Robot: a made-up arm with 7 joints.
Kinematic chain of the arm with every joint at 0, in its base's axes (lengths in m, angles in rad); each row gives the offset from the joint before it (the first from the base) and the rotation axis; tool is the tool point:
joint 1: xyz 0 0 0 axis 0 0.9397 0.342
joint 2: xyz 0 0 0 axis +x
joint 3: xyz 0 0 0 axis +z
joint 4: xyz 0.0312 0 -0.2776 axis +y
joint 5: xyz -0.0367 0 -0.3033 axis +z
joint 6: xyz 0 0 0 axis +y
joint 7: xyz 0 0 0 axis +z
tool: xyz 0 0 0
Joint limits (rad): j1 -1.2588..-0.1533 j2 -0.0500..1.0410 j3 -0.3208..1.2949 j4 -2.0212..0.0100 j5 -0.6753..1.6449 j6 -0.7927..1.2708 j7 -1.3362..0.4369
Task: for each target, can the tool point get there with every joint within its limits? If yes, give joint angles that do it. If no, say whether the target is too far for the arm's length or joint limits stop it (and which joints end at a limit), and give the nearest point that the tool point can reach.
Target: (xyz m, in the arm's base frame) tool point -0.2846 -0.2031 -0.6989
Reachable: no: too far | nearest point 0.0739 -0.0346 -0.5748 | short by 0.415 m
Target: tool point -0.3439 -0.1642 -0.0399
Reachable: no: joint limits stop it (at a limit: joint 1, joint 2, joint 3, joint 4) | nearest point 0.2126 -0.2384 0.1801 | short by 0.603 m
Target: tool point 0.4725 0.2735 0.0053
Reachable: yes | joints -1.1198 0.4156 1.0641 -0.9670 0.8708 -0.4797 -0.1999
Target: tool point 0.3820 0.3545 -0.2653
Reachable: yes | joints -0.6968 0.7674 0.1172 -0.2001 -0.4012 0.6849 -0.0820
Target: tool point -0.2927 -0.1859 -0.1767
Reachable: no: joint limits stop it (at a limit: joint 1, joint 2, joint 4) | nearest point 0.0743 -0.0354 -0.5747 | short by 0.562 m
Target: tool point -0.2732 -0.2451 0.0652
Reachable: no: joint limits stop it (at a limit: joint 1, joint 2, joint 3, joint 4) | nearest point 0.2126 -0.2384 0.1801 | short by 0.499 m
